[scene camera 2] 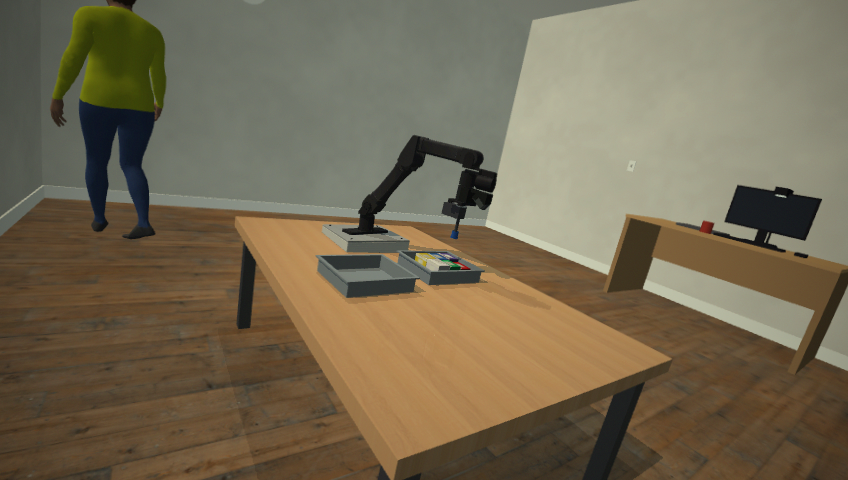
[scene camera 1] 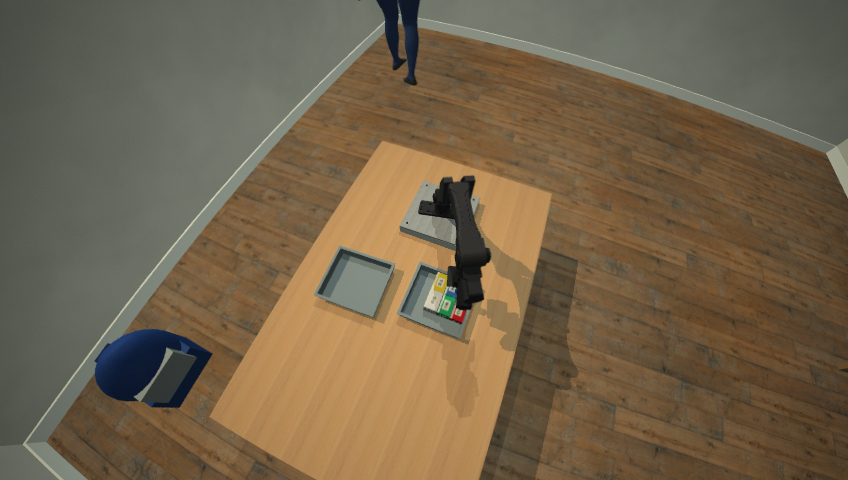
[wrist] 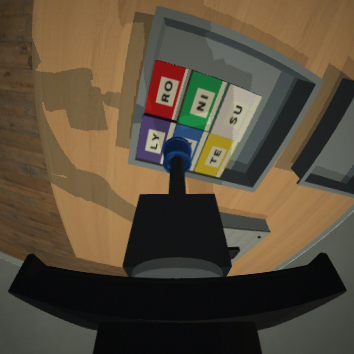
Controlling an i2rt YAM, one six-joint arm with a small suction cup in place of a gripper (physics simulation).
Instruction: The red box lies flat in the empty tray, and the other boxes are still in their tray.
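Frame: origin at the arm's base, x back, y right, z up, level; metres.
Seen in the pictures: hand, tool point: (scene camera 2: 453,237) (wrist: 176,149); arm's base, link origin: (scene camera 2: 365,232) (scene camera 1: 441,210).
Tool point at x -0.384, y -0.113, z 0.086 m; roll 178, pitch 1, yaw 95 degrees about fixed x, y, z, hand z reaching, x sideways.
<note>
Offsets run from my tool point to a thing's top centre. Level surfaces: height alone.
The red box {dx -0.039, dy -0.018, dz -0.098 m} (scene camera 1: 459,314) (scene camera 2: 465,267) (wrist: 162,92) lies flat in the right-hand tray {dx -0.009, dy +0.063, dz -0.082 m} (scene camera 2: 455,277) (wrist: 185,45), at a corner of the block of boxes. With it lie the green box {dx -0.029, dy +0.032, dz -0.089 m} (wrist: 202,100), white box {dx -0.019, dy +0.082, dz -0.084 m} (wrist: 237,112), yellow box {dx +0.056, dy +0.067, dz -0.087 m} (wrist: 215,156), blue box {dx +0.046, dy +0.017, dz -0.088 m} (wrist: 186,136) and purple box {dx +0.036, dy -0.033, dz -0.087 m} (wrist: 154,140). The other tray {dx +0.003, dy +0.391, dz -0.082 m} (scene camera 1: 357,285) (scene camera 2: 380,288) (wrist: 340,145) is empty. My suction cup (scene camera 2: 454,234) (wrist: 177,148) is open, holds nothing and hangs above the boxes, partly covering the blue one in the wrist view. The arm hides the cup in scene camera 1.
The grey base plate (scene camera 1: 416,223) (scene camera 2: 377,245) under the arm stands behind the trays on the wooden table {dz -0.132 m} (scene camera 1: 333,380) (scene camera 2: 452,356). Both trays have raised walls, with a narrow gap between them. A desk (scene camera 2: 737,261) with a monitor (scene camera 2: 772,212) stands apart by the wall.
</note>
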